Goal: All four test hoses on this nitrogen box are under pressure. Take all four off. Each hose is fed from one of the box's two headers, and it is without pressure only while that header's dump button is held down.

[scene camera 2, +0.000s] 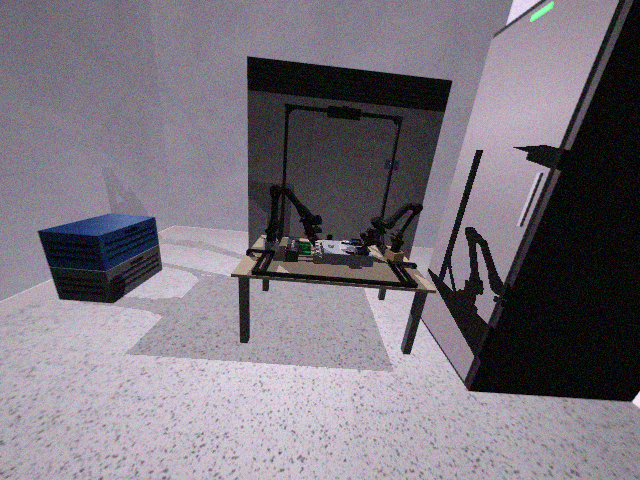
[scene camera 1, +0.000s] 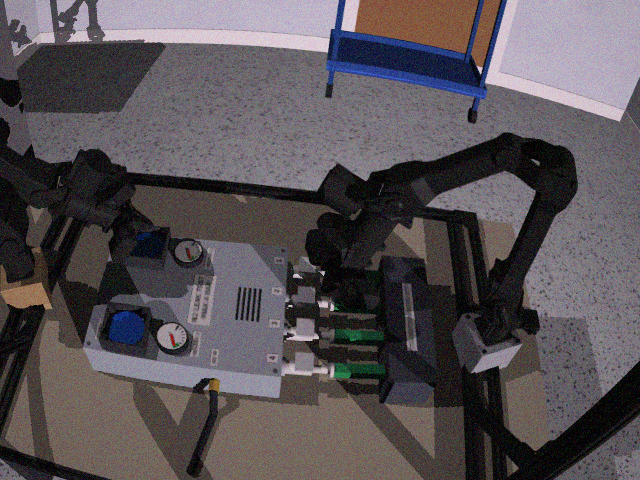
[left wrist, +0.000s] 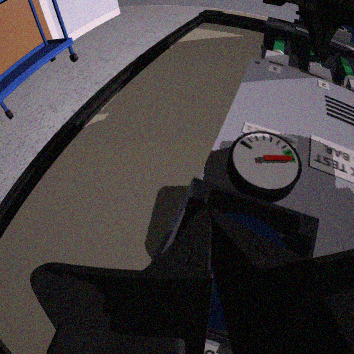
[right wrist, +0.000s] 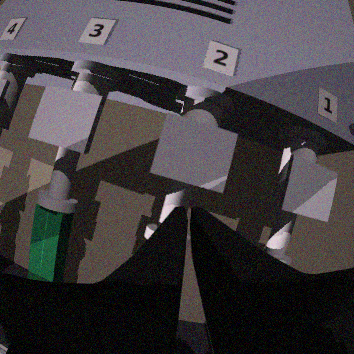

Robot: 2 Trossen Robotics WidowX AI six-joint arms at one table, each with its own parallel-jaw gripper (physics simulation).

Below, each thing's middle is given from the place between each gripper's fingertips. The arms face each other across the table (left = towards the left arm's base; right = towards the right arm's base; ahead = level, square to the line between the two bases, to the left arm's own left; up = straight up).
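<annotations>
Dark block [scene camera 1: 408, 351]: 480 mm to the right of my left hand, 100 mm behind it, 90 mm below it.
Dark block: 15 cm to the right of my right hand, 3 cm behind it, 5 cm below it.
</annotations>
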